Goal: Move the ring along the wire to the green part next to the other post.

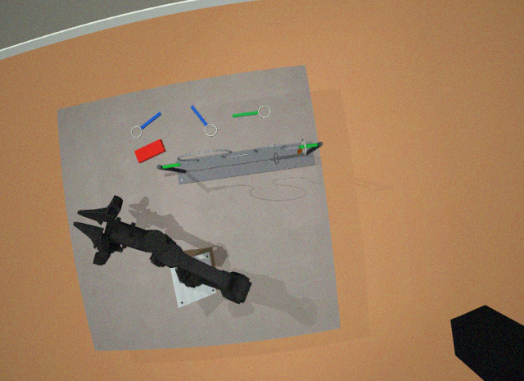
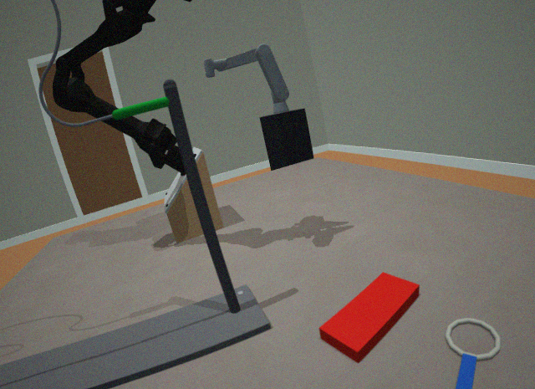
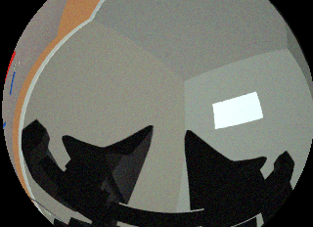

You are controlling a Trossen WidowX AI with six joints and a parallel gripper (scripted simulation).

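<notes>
Now: the ring with orange handle 64 cm to the right of my gripper tip, 40 cm below it and 4 cm ahead of it. Round my gripper tip: green-handled ring 65 cm below, 52 cm to the right, 28 cm ahead; red block 65 cm below, 25 cm ahead, 1 cm to the left.
</notes>
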